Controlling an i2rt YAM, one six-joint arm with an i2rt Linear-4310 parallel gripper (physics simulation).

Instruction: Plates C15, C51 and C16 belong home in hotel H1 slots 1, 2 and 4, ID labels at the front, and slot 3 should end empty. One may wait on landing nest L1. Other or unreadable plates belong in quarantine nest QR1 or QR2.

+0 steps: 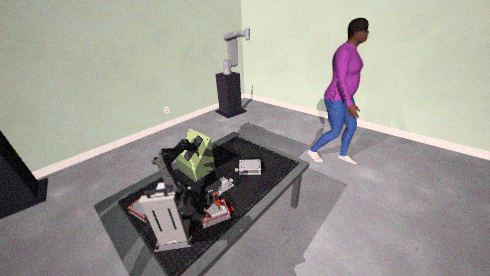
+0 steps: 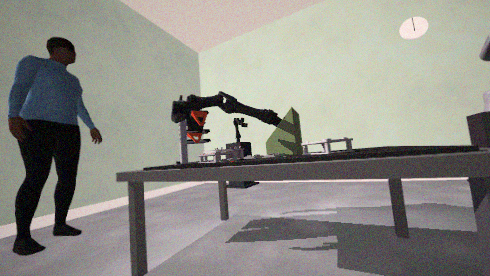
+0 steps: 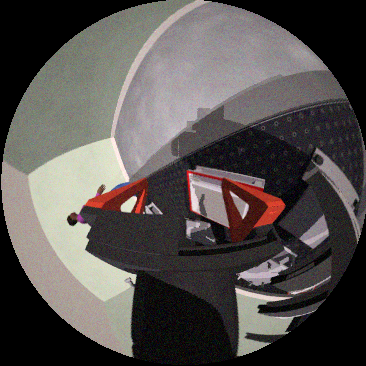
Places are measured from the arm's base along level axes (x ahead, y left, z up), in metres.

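Pixels of known places: gripper, fingertip midpoint: point(image 1: 217, 211) point(image 2: 199, 134) point(image 3: 184, 181); arm's base, origin of the base link: point(image 1: 193, 148) point(image 2: 283, 126).
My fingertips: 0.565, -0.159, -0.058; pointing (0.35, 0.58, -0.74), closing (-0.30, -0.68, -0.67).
Ahead of a thing's pixels: the offset from my fingertips to its top centre, as dx, dy, dz. "*": to the spot under its first point.
The pale hotel tower point(image 1: 165, 220) point(image 2: 183, 145) stands at the near end of the table. Dark shelf-like layers {* -0.139, -0.144, -0.013} point(image 2: 201, 141) show beside it; I cannot tell shelves from plates, and no ID label is readable. My gripper point(image 2: 196, 128) point(image 3: 184, 181) is open, with orange fingers wide apart and no plate between them. It is beside the hotel, above a red-rimmed nest point(image 1: 216, 218) point(image 3: 189, 192). Another red-edged nest {-0.403, -0.289, -0.080} point(image 1: 135, 209) is partly hidden behind the hotel. A white raised nest {-0.259, +0.452, -0.070} point(image 1: 250, 166) point(image 2: 327, 146) stands farther along the table. Which nest is L1, QR1 or QR2 is unreadable.
A green wedge-shaped block point(image 1: 197, 159) point(image 2: 287, 140) stands beside the arm. A small pale fixture {-0.255, +0.166, -0.108} point(image 1: 225, 185) lies between the red-rimmed nest and the white nest. Two people, one in purple point(image 1: 346, 67) and one in blue point(image 2: 52, 95), stand off the table.
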